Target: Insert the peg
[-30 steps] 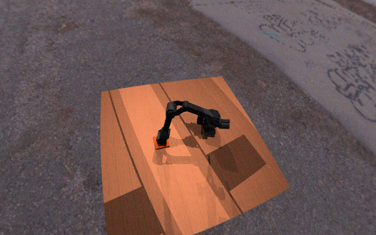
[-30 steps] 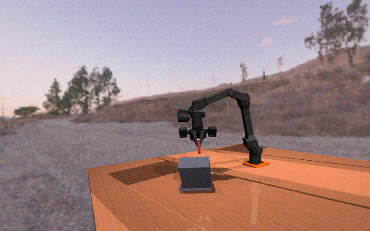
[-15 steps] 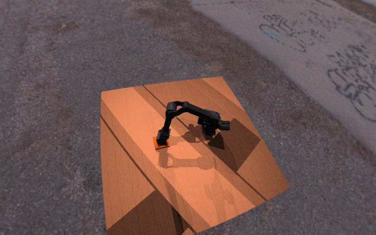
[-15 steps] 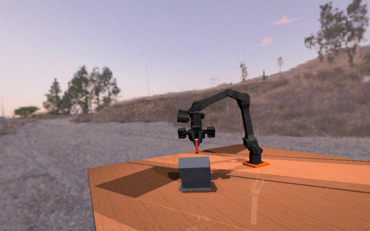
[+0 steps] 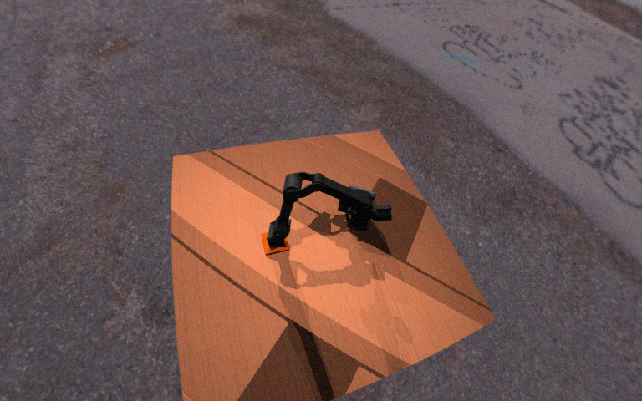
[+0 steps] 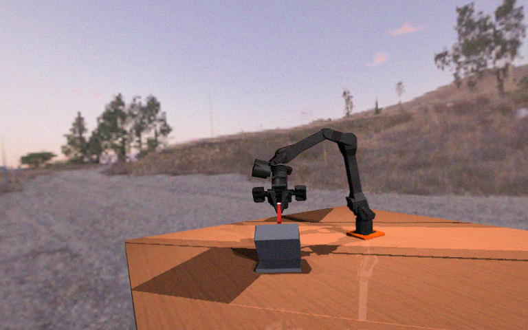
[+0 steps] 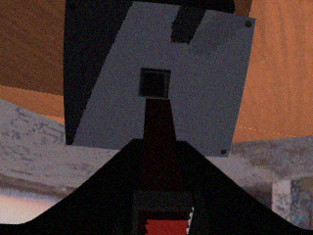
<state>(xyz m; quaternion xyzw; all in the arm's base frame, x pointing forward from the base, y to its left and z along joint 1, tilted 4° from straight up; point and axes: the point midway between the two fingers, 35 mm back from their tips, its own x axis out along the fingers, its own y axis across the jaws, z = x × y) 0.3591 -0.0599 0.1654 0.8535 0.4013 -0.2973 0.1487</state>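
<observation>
The grey sloped panel is 6 cm ahead of my gripper tip, 7 cm to the left of it and 8 cm below it. Round my gripper tip: red square peg (1 cm behind, 1 cm to the right, 1 cm above).
</observation>
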